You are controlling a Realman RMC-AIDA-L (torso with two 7-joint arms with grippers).
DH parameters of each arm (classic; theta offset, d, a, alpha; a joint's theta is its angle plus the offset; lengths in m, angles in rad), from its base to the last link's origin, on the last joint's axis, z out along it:
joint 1: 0 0.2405 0 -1.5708
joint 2: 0 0 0 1.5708
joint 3: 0 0.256 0 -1.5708
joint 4: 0 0 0 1.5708
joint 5: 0 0.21 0 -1.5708
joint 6: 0 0 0 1.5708
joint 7: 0 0.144 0 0
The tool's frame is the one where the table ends.
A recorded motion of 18 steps. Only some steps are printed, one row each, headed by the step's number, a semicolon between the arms.
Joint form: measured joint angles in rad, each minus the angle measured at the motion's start. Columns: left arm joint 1, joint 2, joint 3, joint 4, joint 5, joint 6, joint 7; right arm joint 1, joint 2, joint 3, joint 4, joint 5, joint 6, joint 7.
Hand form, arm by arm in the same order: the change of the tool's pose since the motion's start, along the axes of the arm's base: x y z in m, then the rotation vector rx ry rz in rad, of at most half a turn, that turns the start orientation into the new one. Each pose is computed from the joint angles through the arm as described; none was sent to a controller.
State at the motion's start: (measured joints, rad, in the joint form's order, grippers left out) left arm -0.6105 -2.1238 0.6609 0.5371 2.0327 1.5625 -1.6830; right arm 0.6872 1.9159 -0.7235 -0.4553 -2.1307 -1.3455 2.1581
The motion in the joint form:
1: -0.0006 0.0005 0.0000 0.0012 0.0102 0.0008 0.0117; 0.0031 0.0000 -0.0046 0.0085 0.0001 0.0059 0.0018
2: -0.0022 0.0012 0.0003 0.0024 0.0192 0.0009 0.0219; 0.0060 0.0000 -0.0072 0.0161 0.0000 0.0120 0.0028
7: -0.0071 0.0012 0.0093 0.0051 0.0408 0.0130 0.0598; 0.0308 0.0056 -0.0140 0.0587 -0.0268 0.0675 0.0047
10: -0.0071 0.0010 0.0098 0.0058 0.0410 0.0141 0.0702; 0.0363 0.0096 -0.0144 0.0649 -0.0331 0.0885 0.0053
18: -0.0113 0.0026 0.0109 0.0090 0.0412 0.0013 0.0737; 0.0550 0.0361 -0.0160 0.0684 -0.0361 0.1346 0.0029
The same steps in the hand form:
1: -0.0008 -0.0005 -0.0004 0.0001 0.0115 -0.0127; 0.0001 0.0000 -0.0019 -0.0044 -0.0014 -0.0043
2: -0.0012 -0.0006 -0.0006 0.0005 0.0224 -0.0247; 0.0001 0.0002 -0.0035 -0.0066 -0.0026 -0.0082
7: -0.0002 -0.0029 -0.0025 -0.0071 0.0470 -0.0768; 0.0011 0.0035 -0.0142 -0.0145 -0.0360 -0.0262
10: -0.0001 -0.0030 -0.0025 -0.0031 0.0493 -0.0869; 0.0014 0.0052 -0.0169 -0.0085 -0.0471 -0.0310
18: 0.0000 0.0001 -0.0017 0.0092 0.0610 -0.0900; -0.0060 0.0103 -0.0286 0.0055 -0.0552 -0.0252

